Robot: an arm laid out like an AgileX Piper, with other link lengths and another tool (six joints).
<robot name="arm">
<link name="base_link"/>
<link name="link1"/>
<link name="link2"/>
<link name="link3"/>
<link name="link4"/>
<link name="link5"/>
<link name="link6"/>
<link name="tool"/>
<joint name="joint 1" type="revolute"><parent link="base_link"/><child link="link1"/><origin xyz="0 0 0.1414" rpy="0 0 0"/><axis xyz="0 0 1"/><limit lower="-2.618" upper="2.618"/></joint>
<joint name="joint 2" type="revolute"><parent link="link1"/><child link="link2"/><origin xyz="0 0 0" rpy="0 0 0"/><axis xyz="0 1 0"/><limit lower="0" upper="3.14"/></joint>
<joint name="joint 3" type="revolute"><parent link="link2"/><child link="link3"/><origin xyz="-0.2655 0 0.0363" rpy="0 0 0"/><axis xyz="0 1 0"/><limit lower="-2.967" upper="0"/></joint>
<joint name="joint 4" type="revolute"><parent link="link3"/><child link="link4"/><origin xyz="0.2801 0 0.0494" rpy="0 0 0"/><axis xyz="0.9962 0 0.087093"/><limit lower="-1.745" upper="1.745"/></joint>
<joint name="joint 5" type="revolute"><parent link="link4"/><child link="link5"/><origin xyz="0 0 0" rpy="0 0 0"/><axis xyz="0 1 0"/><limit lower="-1.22" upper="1.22"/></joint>
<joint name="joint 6" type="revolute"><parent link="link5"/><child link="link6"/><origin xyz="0.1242 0 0.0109" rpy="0 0 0"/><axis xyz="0.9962 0 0.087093"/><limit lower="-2.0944" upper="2.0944"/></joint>
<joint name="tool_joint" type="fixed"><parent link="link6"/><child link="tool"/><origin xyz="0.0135 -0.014 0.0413" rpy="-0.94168 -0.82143 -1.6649"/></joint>
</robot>
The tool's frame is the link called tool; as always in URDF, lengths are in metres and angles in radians.
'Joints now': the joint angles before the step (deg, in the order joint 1, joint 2, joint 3, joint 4, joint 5, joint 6). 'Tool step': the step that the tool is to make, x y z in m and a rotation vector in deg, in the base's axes. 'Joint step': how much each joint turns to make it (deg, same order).
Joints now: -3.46 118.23 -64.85 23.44 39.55 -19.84
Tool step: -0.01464 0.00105 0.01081 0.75 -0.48 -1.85
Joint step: 0.00 -4.10 4.27 1.48 -0.81 0.54
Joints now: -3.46 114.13 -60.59 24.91 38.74 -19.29
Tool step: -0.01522 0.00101 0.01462 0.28 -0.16 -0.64
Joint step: 0.00 -4.71 3.74 0.00 0.66 0.86
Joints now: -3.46 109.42 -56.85 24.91 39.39 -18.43
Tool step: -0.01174 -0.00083 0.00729 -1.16 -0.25 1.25
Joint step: 0.00 -3.09 2.76 -1.69 0.01 0.00
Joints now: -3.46 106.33 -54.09 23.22 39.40 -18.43
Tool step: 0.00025 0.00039 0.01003 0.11 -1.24 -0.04
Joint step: 0.00 -1.76 0.28 0.15 0.27 0.00
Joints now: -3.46 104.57 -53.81 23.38 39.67 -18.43
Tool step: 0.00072 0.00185 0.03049 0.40 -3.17 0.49
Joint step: 0.00 -4.91 0.00 0.09 1.93 0.01
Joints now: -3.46 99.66 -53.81 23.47 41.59 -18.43
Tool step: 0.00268 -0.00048 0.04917 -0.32 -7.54 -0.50
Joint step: 0.00 -7.45 0.00 0.12 -0.21 0.39
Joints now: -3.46 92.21 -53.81 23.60 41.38 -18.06
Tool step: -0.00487 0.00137 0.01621 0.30 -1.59 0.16
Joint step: 0.00 -3.06 0.42 0.12 1.12 0.17
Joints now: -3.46 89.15 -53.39 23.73 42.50 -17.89
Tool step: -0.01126 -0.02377 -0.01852 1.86 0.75 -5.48
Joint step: -4.14 0.00 4.09 3.62 -2.93 -1.85
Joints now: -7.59 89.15 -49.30 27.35 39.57 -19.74
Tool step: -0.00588 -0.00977 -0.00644 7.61 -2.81 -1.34
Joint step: -5.19 0.12 3.11 15.05 0.67 -14.18
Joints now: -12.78 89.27 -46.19 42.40 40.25 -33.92
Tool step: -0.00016 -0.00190 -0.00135 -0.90 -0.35 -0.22
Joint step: 0.00 0.00 0.36 -0.36 -1.11 -0.17
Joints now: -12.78 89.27 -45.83 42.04 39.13 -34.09
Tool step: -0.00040 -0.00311 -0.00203 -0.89 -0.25 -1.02
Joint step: 0.00 0.00 0.50 -0.44 -1.57 0.56
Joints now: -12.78 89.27 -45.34 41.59 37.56 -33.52
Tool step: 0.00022 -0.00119 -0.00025 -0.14 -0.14 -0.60
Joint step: 0.00 0.00 0.11 0.01 -0.56 0.36
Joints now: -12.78 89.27 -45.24 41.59 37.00 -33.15
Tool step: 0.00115 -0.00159 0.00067 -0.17 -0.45 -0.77
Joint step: 0.00 0.00 0.00 0.22 -0.78 0.27
